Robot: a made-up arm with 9 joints. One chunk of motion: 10 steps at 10 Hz.
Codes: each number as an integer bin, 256 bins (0 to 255) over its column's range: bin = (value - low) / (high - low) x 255, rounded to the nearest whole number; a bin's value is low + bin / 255 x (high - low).
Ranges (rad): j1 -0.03..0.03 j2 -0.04..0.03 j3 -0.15..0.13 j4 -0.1..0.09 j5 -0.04..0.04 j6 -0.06..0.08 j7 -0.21..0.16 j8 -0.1..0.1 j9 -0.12..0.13
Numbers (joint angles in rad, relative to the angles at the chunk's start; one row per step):
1: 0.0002 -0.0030 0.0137 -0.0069 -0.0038 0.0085 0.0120 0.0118 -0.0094
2: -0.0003 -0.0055 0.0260 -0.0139 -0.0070 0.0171 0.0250 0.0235 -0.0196
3: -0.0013 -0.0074 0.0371 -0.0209 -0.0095 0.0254 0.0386 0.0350 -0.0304
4: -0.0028 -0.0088 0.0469 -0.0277 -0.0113 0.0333 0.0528 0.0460 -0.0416
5: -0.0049 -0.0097 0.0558 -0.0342 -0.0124 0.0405 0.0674 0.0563 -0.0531
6: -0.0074 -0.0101 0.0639 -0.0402 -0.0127 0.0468 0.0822 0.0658 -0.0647
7: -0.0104 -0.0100 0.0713 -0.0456 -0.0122 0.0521 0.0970 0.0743 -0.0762
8: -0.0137 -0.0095 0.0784 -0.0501 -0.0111 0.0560 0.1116 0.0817 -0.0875
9: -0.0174 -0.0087 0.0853 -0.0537 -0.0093 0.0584 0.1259 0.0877 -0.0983
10: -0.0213 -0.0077 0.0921 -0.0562 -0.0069 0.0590 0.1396 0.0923 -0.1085
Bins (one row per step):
1: 128 135 149 125 115 125 153 143 113
2: 126 126 160 116 105 140 162 157 102
3: 122 119 170 106 97 156 171 172 91
4: 116 114 179 97 91 170 181 186 80
5: 107 110 187 88 88 183 191 199 68
6: 96 109 195 80 87 195 201 211 56
7: 83 109 202 73 89 204 212 222 45
8: 69 111 208 67 92 211 222 232 33
9: 54 114 214 62 98 216 231 239 22
10: 37 118 220 59 106 217 241 245 12

